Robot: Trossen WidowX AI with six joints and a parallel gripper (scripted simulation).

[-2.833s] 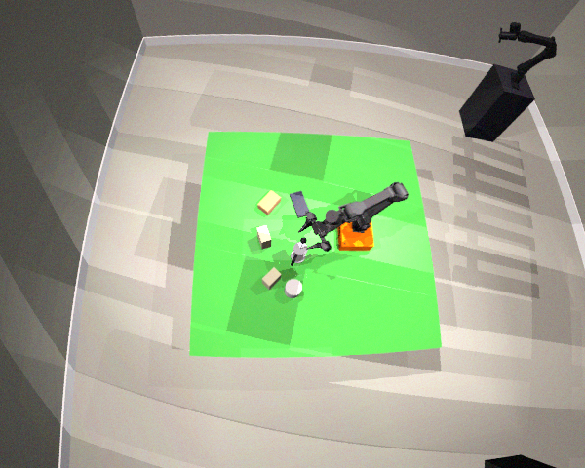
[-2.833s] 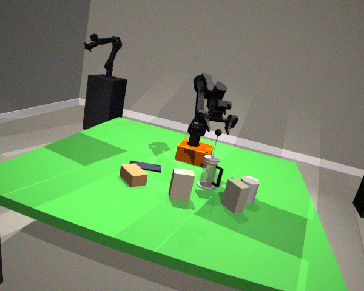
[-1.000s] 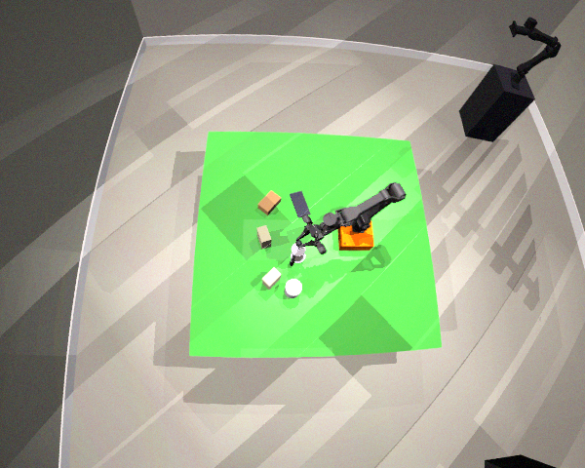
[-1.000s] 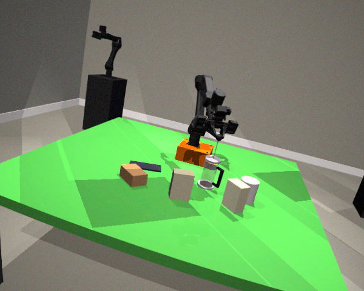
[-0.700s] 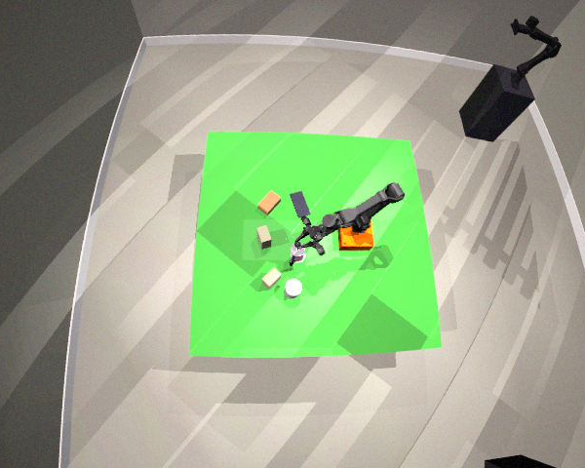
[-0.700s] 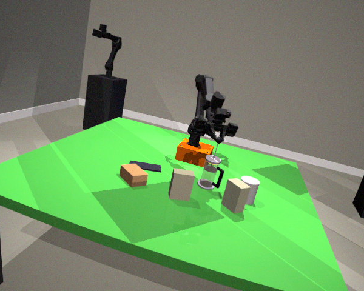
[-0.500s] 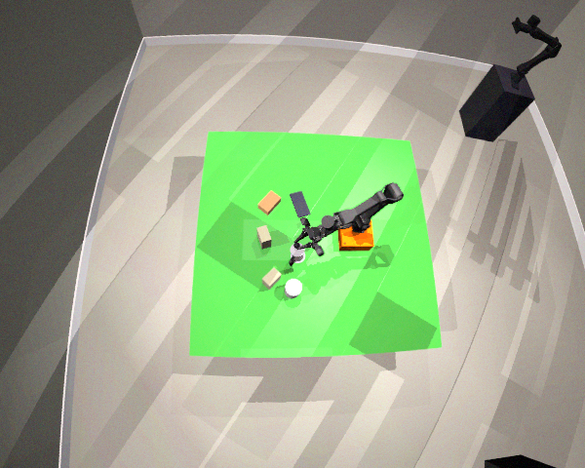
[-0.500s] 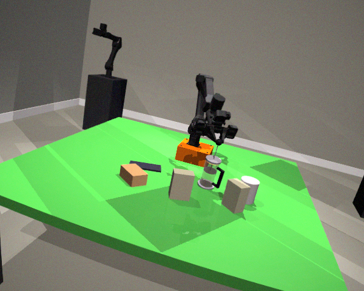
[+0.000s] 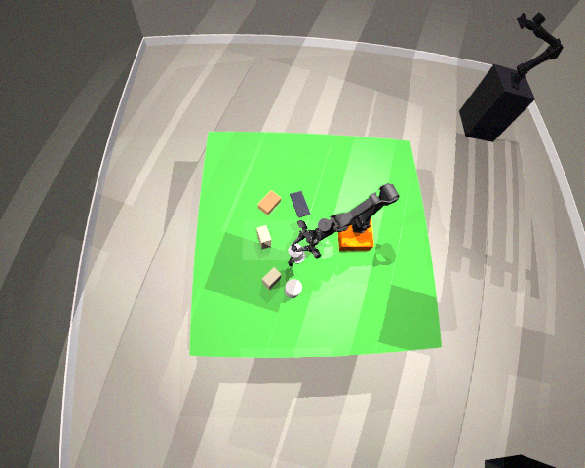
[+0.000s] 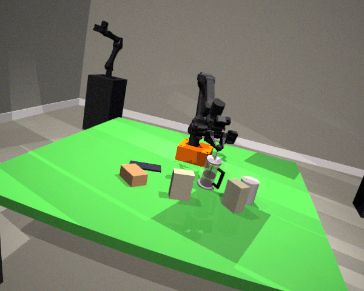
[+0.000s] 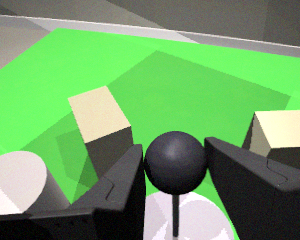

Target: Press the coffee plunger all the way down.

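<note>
Right now my gripper tip is 2 cm past the coffee press and 10 cm above it. Also, from my gripper tip: dark flat slab 4 cm behind, 32 cm to the right, 19 cm below.
</note>
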